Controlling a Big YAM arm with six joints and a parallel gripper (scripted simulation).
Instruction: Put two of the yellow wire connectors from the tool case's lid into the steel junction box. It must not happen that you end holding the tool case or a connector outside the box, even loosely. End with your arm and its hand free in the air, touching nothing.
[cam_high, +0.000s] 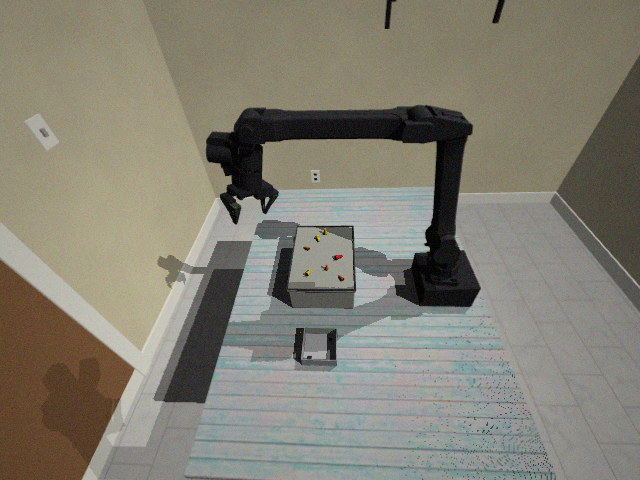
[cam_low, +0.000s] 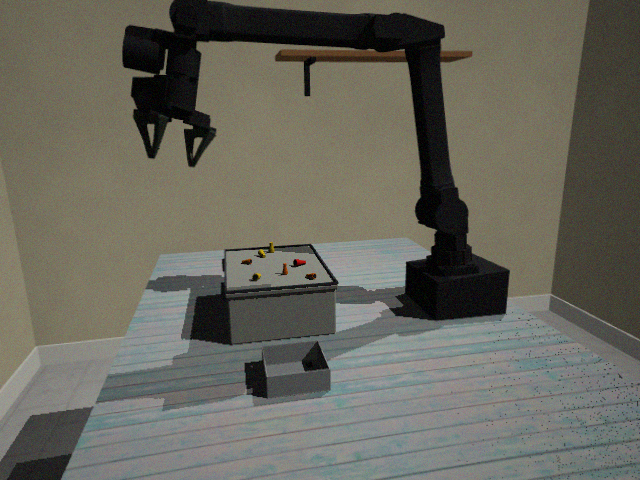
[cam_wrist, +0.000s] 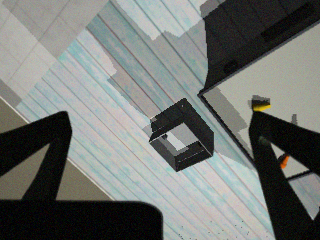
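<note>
Right now the grey tool case is 170 mm behind my hand, 100 mm to the right of it and 280 mm below it. From my hand the other things lie so: red connector 230 mm behind, 100 mm to the right, 240 mm below.
</note>
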